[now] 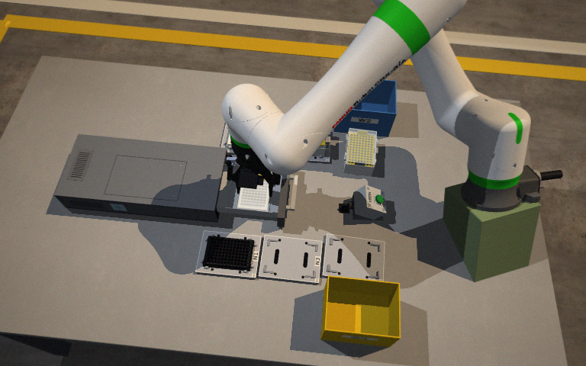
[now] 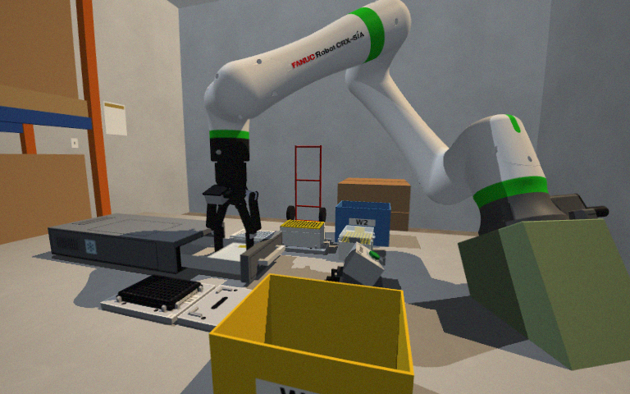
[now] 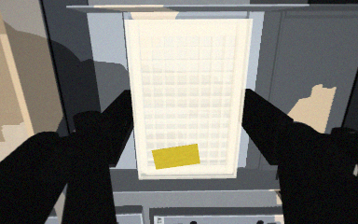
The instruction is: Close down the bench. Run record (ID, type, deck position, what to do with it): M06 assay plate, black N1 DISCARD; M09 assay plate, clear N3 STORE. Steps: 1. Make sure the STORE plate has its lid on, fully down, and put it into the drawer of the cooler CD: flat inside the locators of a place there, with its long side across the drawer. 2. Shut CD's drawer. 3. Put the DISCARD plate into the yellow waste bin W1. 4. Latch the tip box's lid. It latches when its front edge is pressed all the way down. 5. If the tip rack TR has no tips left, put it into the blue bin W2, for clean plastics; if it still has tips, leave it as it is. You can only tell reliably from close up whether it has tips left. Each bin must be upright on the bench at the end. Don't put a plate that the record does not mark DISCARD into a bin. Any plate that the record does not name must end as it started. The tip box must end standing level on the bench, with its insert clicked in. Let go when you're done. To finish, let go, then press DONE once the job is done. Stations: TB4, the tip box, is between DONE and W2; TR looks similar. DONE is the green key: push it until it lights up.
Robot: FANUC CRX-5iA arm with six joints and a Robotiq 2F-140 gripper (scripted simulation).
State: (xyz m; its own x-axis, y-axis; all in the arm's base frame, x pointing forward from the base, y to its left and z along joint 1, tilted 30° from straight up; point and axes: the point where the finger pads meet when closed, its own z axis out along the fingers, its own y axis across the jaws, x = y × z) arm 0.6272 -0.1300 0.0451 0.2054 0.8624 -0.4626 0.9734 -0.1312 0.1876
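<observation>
The cooler drawer is 4 cm ahead of my hand, 1 cm to the right of it and 1 cm below it. Also, from my hand: black assay plate: 8 cm ahead, 18 cm to the left, 3 cm below; cooler CD: 17 cm ahead, 4 cm to the right, 1 cm below; white gridded plate: 20 cm to the right, 3 cm below.
</observation>
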